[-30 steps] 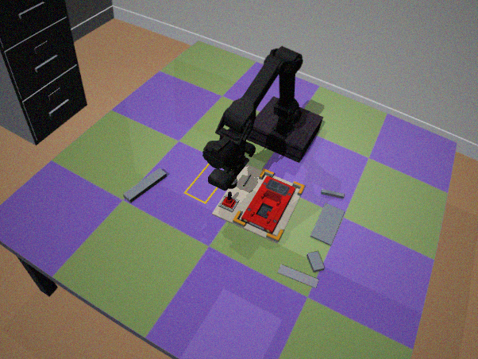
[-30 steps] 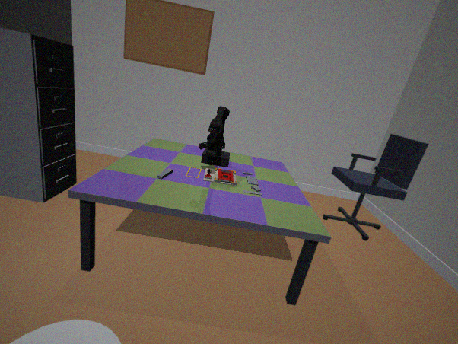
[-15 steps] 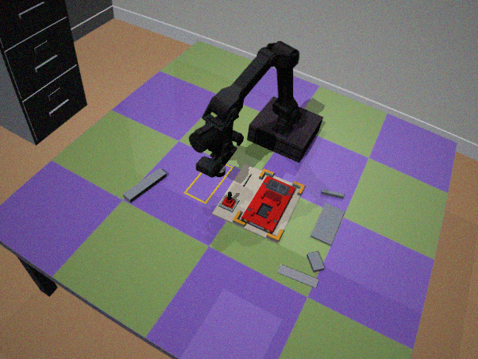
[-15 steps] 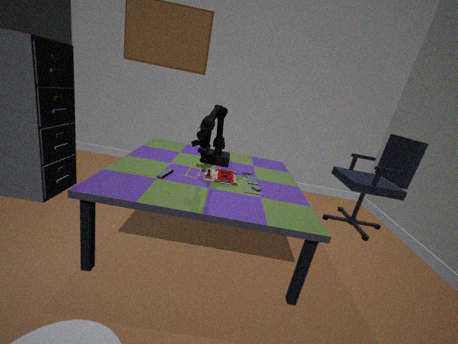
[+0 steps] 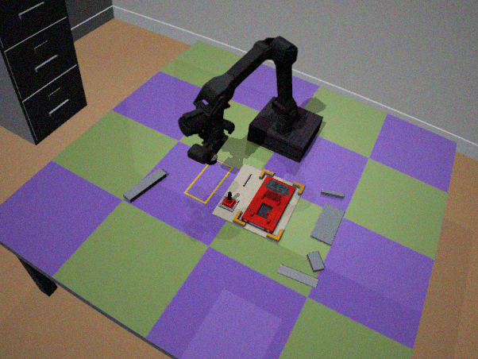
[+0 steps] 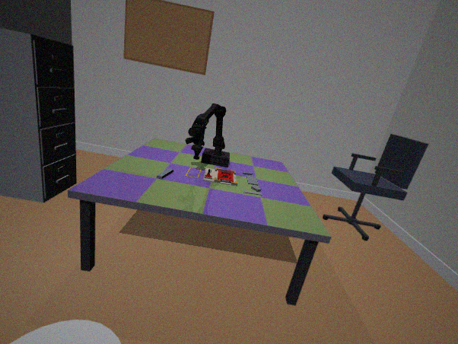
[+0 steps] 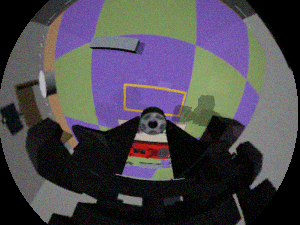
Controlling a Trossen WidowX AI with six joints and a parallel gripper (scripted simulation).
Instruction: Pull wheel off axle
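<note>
My gripper tip is 4 cm short of the upright axle, 11 cm to the right of it and 8 cm above it. Also, from my gripper tip: dark wheel (right at my gripper tip).
</note>
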